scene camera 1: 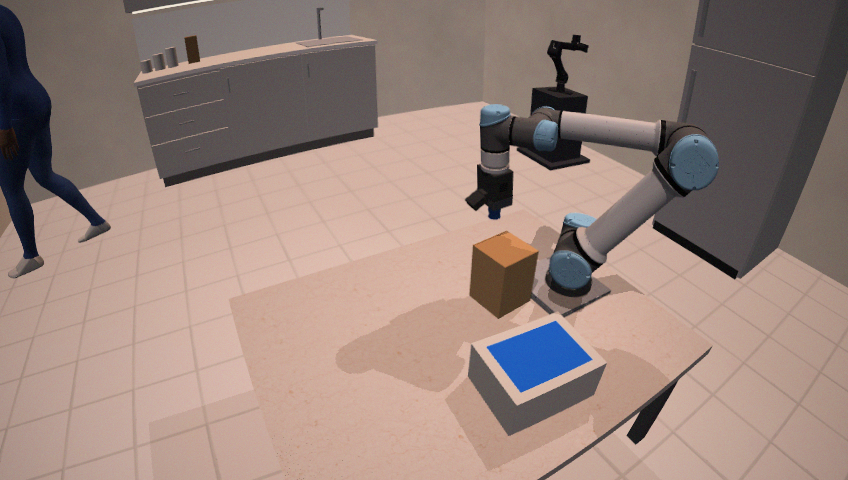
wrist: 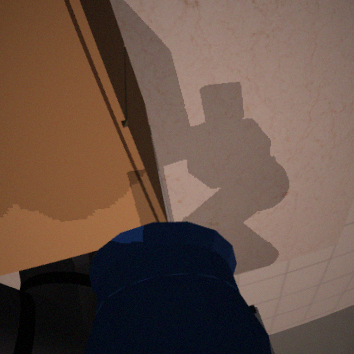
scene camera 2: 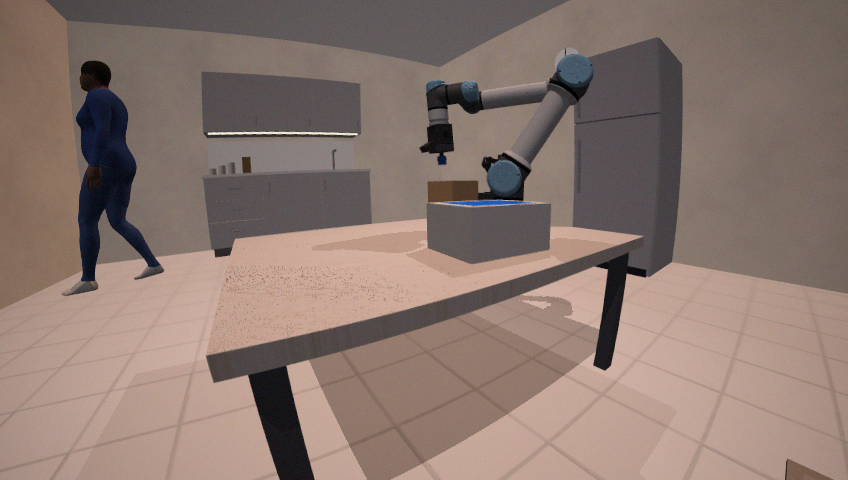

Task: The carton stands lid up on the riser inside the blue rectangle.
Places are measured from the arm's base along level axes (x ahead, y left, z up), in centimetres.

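Pixels of known places: hand at its tool point: (scene camera 1: 494,216) (wrist: 163,277) (scene camera 2: 442,164).
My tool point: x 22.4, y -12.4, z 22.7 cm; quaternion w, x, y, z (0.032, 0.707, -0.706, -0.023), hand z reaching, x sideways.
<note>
Behind a point stands the place of what it marks.
The brown carton (scene camera 1: 502,276) @(x 28.0, y 1.5, z 13.2 cm) (scene camera 2: 452,191) @(x 27.7, y 1.8, z 12.7 cm) (wrist: 50,125) @(x 24.1, y -8.9, z 16.4 cm) stands on the table beside the robot's base, apart from the riser. In the wrist view a dark line runs along one edge of its upper face, and a thin line crosses a dark side; which face is the lid I cannot tell. The grey riser (scene camera 1: 493,386) @(x 46.5, y 27.5, z 6.8 cm) (scene camera 2: 452,234) @(x 46.6, y 29.0, z 3.7 cm) stands on the table with the blue rectangle (scene camera 1: 540,356) @(x 34.4, y 27.6, z 10.4 cm) (scene camera 2: 484,202) @(x 34.5, y 26.0, z 10.4 cm) on its top; no carton is on it. My suction cup (scene camera 1: 494,214) (scene camera 2: 441,160) (wrist: 165,237) points down, empty, above the carton with a gap between.
The arm's base plate (scene camera 1: 562,303) @(x 8.8, y 7.5, z 0.4 cm) is close behind the carton. The table (scene camera 1: 333,416) @(x 80.1, y 14.2, z -1.6 cm) (scene camera 2: 333,285) @(x 75.3, y 34.4, z -1.6 cm) carries riser, carton and arm. A person in blue (scene camera 1: 26,107) (scene camera 2: 107,148) is at the left, away from the table. A fridge (scene camera 1: 749,148) (scene camera 2: 618,154) stands behind the arm.
</note>
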